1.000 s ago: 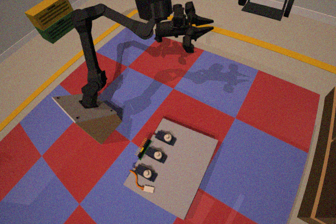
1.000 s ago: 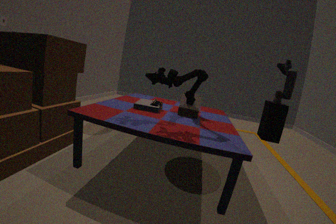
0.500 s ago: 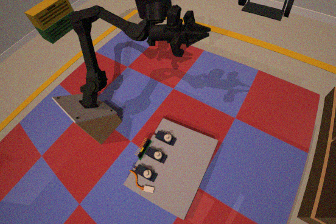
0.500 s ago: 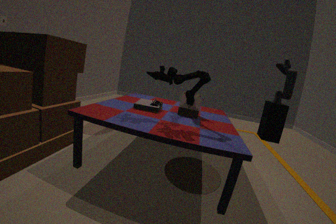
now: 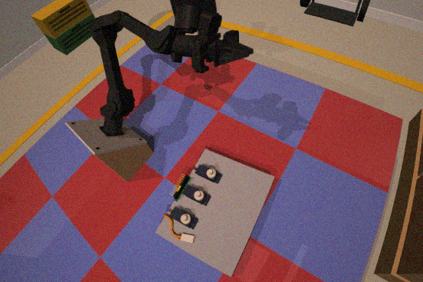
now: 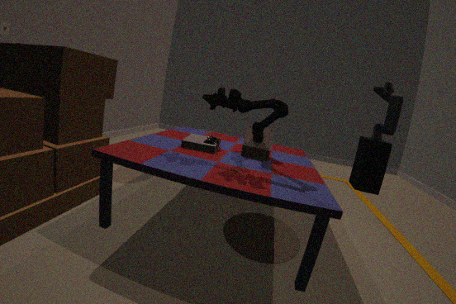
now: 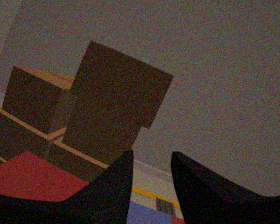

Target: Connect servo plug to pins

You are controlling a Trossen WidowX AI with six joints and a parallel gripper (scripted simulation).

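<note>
Now: the servo 33 cm below my gripper tip and 28 cm to the right of it. From my gripper tip the other things lie so: grey holder plate 35 cm below, 25 cm to the right, 11 cm ahead.
</note>
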